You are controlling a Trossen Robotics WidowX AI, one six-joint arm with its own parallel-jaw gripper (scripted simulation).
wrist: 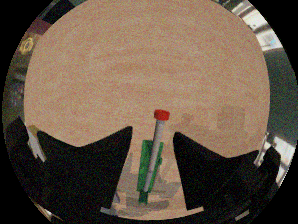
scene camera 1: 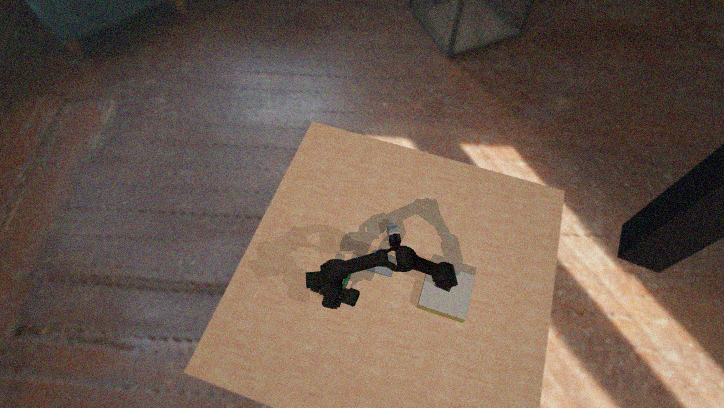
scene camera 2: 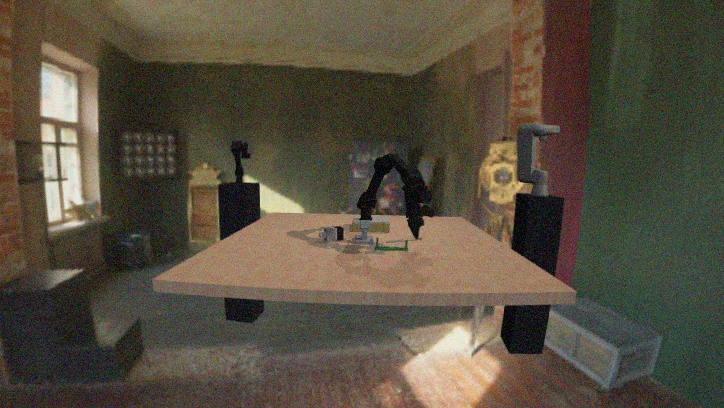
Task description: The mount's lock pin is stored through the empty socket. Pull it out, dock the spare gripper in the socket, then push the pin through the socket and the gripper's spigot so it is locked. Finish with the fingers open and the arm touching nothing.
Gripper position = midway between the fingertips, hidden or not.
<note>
I see my gripper [scene camera 1: 335, 300] and a tray [wrist: 147, 145].
My gripper also shows in the wrist view [wrist: 153, 133].
</note>
